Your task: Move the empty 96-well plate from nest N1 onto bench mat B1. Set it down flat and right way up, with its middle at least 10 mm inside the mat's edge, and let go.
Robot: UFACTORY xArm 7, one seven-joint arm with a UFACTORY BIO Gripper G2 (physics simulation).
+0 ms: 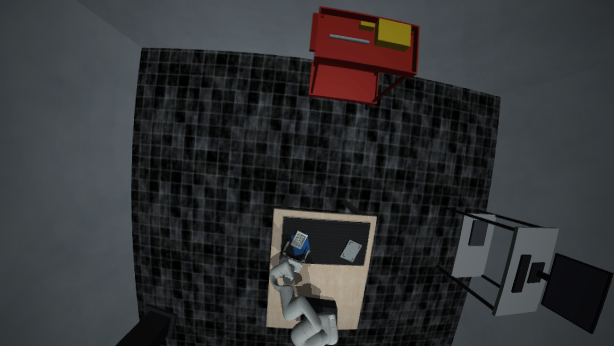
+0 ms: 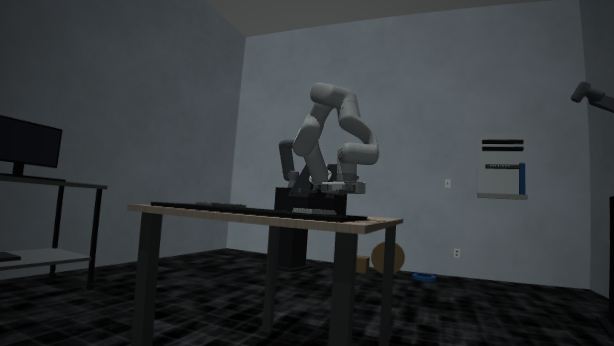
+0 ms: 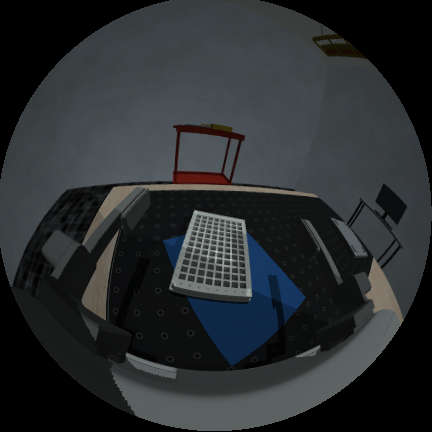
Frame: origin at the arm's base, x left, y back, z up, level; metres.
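Where they show: hand at its tool point: (image 1: 297, 247) (image 2: 321, 192) (image 3: 230, 227); arm's base at its link origin: (image 2: 320, 177).
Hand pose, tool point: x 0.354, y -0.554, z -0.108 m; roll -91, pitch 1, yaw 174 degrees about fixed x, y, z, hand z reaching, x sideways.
Observation:
Each offset is from my tool point to the top centre of the thing. Level surfaces: height alone.
The white 96-well plate @(dy -0.030, dx -0.003, dz -0.060 m) (image 1: 300, 239) (image 2: 314, 211) (image 3: 215, 255) lies on the blue bench mat @(dz -0.074 m) (image 1: 305, 246) (image 3: 240, 325), flat, with its wells facing up. It is turned relative to the mat, and its far end reaches past the mat's far edge. Its middle appears over the mat, but the distance to the covered edge cannot be read. My gripper (image 1: 296, 251) (image 2: 344, 188) (image 3: 224, 222) is wide open, raised above the plate's near side. Its fingers stand apart on either side, not touching the plate. The grey nest @(dy -0.059, dx -0.435, dz -0.061 m) (image 1: 351, 250) (image 2: 220, 205) (image 3: 349, 237) holds no plate and stands on the right.
The mat and nest lie on a black perforated board @(dz -0.076 m) (image 1: 330, 240) (image 3: 145, 312) on the wooden table (image 1: 340, 290) (image 2: 250, 218). A red cart (image 1: 345, 55) (image 3: 202, 177) stands beyond the table. A desk with a monitor (image 1: 575, 292) (image 2: 30, 141) (image 3: 391, 202) stands off to one side.

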